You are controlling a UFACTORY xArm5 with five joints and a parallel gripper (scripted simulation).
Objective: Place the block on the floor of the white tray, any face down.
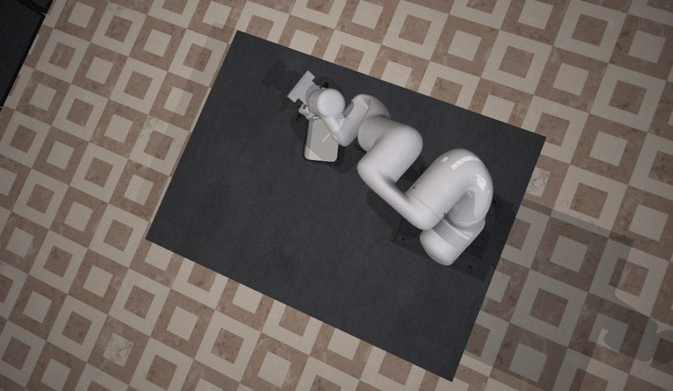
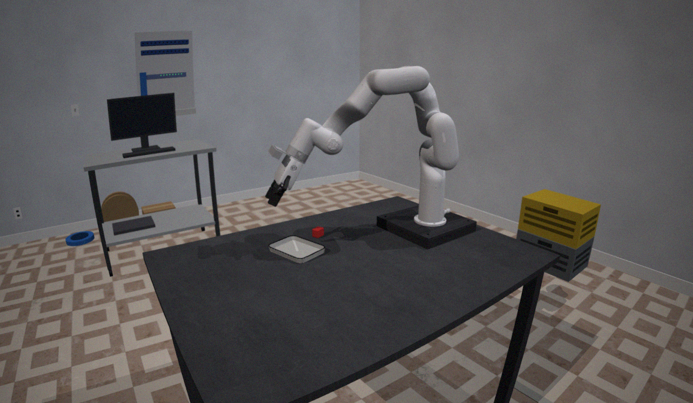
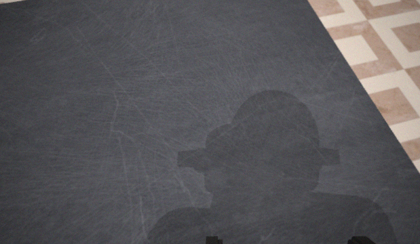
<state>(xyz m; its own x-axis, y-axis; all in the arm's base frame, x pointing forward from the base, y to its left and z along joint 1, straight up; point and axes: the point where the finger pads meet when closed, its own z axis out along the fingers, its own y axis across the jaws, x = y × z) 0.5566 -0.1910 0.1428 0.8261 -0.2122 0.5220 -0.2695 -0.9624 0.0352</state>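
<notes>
Right now the small red block is 18 cm behind my hand, 17 cm below it and 1 cm to the right of it. Also, from my hand: white tray: 17 cm below, 6 cm to the left, 5 cm behind.
</notes>
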